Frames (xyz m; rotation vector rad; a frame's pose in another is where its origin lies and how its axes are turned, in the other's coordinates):
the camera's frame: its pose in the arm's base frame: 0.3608 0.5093 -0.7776 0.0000 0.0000 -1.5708
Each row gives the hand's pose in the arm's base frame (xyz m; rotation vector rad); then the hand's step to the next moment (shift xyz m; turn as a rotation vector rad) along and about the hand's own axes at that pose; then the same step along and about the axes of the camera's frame.
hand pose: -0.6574 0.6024 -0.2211 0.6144 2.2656 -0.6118
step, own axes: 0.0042 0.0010 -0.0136 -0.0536 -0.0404 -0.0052
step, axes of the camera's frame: -0.0097 -0.0089 0.0055 0.0417 0.0084 0.0522
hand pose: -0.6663 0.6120 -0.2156 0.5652 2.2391 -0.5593
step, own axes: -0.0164 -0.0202 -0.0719 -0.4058 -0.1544 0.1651
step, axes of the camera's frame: -0.0193 -0.0409 0.0617 0.3052 0.2602 0.2343
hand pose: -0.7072 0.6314 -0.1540 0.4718 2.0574 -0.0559
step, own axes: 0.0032 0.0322 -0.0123 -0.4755 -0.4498 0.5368
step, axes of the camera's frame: -0.0336 -0.0002 0.0085 0.6851 0.4939 0.0571
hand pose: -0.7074 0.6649 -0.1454 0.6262 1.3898 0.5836
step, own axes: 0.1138 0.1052 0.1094 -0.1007 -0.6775 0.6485
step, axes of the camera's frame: -0.1480 0.1186 0.0023 0.5894 0.6429 -0.3593
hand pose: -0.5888 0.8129 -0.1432 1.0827 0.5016 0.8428
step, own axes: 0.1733 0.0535 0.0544 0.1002 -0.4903 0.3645
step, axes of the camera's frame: -0.1196 0.1245 0.0778 0.2293 0.4932 -0.2957
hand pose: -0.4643 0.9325 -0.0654 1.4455 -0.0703 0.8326
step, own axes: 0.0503 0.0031 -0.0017 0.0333 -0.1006 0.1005
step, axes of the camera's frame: -0.0242 0.0341 0.0283 0.0640 0.1215 -0.0496
